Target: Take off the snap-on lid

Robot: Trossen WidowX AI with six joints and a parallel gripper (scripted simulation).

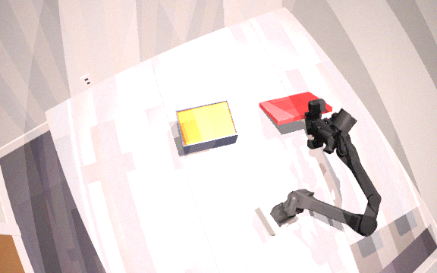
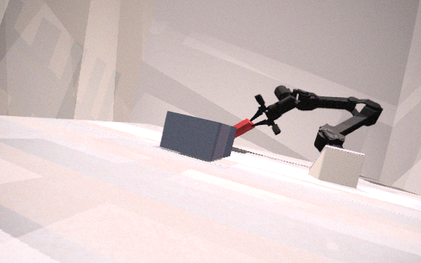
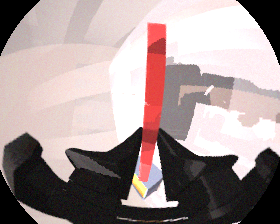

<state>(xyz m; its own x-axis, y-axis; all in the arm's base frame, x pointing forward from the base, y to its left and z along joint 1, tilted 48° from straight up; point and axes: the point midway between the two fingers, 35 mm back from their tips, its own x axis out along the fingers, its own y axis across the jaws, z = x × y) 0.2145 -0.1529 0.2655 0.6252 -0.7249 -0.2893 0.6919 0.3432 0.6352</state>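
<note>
Now: gripper tip 6 cm short of the red lid, 2 cm to the left of it and 5 cm above it. Round my gripper tip: blue-grey storage box 19 cm ahead, 31 cm to the left, 8 cm below.
</note>
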